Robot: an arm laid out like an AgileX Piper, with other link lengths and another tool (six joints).
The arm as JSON. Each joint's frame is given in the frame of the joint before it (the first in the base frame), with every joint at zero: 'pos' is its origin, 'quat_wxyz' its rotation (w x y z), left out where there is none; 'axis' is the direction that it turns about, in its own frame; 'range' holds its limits. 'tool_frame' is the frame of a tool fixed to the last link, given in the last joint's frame.
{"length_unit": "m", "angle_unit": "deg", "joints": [
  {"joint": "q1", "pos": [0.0, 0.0, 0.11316], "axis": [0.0, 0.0, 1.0], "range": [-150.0, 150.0]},
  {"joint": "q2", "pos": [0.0, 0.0, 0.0], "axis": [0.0, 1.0, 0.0], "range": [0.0, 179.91]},
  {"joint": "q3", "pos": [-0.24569, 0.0, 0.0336], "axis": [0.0, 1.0, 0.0], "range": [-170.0, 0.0]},
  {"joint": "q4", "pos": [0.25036, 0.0, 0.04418], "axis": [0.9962, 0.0, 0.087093], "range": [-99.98, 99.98]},
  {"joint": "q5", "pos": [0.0, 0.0, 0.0], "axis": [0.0, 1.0, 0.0], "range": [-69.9, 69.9]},
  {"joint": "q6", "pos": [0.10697, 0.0, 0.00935], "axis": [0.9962, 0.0, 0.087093], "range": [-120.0, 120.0]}
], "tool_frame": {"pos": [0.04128, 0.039, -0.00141], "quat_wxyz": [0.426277, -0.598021, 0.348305, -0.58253]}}
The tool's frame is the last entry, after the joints.
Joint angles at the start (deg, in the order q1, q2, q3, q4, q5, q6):
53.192, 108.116, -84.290, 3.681, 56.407, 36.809
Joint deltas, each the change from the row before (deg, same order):
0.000, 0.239, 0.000, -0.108, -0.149, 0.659
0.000, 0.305, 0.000, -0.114, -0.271, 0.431
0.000, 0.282, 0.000, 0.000, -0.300, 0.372
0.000, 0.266, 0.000, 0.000, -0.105, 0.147
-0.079, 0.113, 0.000, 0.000, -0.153, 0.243
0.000, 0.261, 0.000, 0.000, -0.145, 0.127
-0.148, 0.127, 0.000, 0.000, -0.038, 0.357
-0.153, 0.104, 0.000, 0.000, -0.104, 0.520
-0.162, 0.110, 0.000, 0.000, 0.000, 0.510
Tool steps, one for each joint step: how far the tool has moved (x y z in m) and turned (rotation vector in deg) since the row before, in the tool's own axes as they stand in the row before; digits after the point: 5 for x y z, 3 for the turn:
0.00062, -0.00052, 0.00163, 0.006, 0.117, 0.615
0.00060, -0.00059, 0.00207, 0.037, 0.110, 0.381
0.00030, -0.00063, 0.00187, 0.064, 0.004, 0.381
0.00037, 0.00000, 0.00182, -0.133, 0.051, 0.176
0.00064, -0.00061, 0.00066, 0.086, 0.011, 0.317
0.00034, -0.00009, 0.00178, -0.092, 0.040, 0.151
0.00123, -0.00058, 0.00073, -0.008, 0.061, 0.511
0.00121, -0.00090, 0.00054, 0.096, 0.037, 0.667
0.00135, -0.00066, 0.00060, -0.007, 0.071, 0.677

